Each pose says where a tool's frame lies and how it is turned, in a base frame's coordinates. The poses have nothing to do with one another.
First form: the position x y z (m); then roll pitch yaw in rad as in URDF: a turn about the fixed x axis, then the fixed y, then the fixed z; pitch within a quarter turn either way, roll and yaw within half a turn.
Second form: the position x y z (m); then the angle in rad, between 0 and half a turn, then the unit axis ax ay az. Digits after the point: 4 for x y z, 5 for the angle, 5 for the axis.
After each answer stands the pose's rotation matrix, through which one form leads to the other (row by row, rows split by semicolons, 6 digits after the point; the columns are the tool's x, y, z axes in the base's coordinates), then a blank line. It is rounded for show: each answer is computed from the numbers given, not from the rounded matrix.
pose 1, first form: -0.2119 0.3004 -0.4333 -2.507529 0.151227 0.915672
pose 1, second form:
-0.2119 0.3004 -0.4333 2.64219 -0.88782 -0.41038 0.20824
0.602304 0.584464 -0.543720; 0.783922 -0.561607 0.264697; -0.150651 -0.585662 -0.796432

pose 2, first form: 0.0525 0.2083 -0.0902 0.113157 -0.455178 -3.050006
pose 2, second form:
0.0525 0.2083 -0.0902 3.02699 -0.22288 -0.06545 -0.97265
-0.894418 0.140306 0.424653; -0.082147 -0.984900 0.152393; 0.439622 0.101419 0.892439

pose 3, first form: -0.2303 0.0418 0.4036 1.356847 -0.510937 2.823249
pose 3, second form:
-0.2303 0.0418 0.4036 3.06721 -0.29070 -0.56873 -0.76944
-0.828459 0.387381 0.404465; 0.273020 -0.351216 0.895605; 0.488995 0.852399 0.185205

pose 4, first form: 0.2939 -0.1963 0.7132 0.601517 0.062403 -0.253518
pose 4, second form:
0.2939 -0.1963 0.7132 0.66137 0.91623 -0.02426 -0.39993
0.966152 0.240951 -0.092159; -0.250323 0.789273 -0.560701; -0.062363 0.564792 0.822873

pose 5, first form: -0.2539 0.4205 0.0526 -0.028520 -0.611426 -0.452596
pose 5, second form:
-0.2539 0.4205 0.0526 0.76217 -0.21718 -0.78031 -0.58648
0.736386 0.451845 -0.503559; -0.358076 0.891791 0.276570; 0.574036 -0.023350 0.818497

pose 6, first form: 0.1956 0.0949 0.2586 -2.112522 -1.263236 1.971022
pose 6, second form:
0.1956 0.0949 0.2586 1.73203 -0.19155 -0.97953 0.06186
-0.117953 0.156694 -0.980578; 0.278810 0.952977 0.118745; 0.953075 -0.259389 -0.156094

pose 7, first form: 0.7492 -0.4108 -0.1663 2.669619 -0.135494 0.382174
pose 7, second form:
0.7492 -0.4108 -0.1663 2.70510 0.97862 0.17280 0.11157
0.919352 0.275183 0.281187; 0.369520 -0.849319 -0.376976; 0.135080 0.450478 -0.882509

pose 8, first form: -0.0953 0.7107 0.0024 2.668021 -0.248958 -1.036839
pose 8, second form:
-0.0953 0.7107 0.0024 2.61144 0.85320 -0.52147 -0.01088
0.493253 -0.823256 -0.280983; -0.834261 -0.356202 -0.420867; 0.246394 0.442007 -0.862508

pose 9, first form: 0.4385 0.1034 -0.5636 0.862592 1.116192 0.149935
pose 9, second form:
0.4385 0.1034 -0.5636 1.33619 0.51266 0.81726 -0.26320
0.434180 0.577570 0.691303; 0.065591 0.745104 -0.663715; -0.898435 0.333515 0.285626

